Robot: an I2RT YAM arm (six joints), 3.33 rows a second.
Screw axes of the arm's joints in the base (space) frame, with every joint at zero. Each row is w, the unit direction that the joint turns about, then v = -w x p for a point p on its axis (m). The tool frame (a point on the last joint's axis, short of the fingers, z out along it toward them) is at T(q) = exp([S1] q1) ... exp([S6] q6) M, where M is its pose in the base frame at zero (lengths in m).
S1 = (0, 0, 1, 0, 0, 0)
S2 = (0, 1, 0, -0.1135, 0, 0.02)
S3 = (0, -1, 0, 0.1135, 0, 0.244)
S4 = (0, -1, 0, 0.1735, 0, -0.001)
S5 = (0, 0, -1, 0, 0.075, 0)
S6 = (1, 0, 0, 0, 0.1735, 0)
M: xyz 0.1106 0 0.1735 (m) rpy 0 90 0 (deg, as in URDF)
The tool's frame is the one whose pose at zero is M.
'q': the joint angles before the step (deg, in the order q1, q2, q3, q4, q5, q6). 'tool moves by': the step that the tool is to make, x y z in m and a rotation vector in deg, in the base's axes. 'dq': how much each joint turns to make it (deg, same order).
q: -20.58 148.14 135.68 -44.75 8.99 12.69
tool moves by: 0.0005 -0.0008 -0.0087 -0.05 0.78 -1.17
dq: 0.00 0.87 -0.14 0.17 0.90 0.83
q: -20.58 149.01 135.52 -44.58 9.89 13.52
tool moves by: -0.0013 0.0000 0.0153 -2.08 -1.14 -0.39
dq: 0.05 -1.65 -0.13 0.36 1.54 -0.48
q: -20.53 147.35 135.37 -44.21 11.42 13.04
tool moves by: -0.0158 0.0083 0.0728 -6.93 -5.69 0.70
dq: 0.46 -9.92 -3.89 2.41 3.41 -3.06
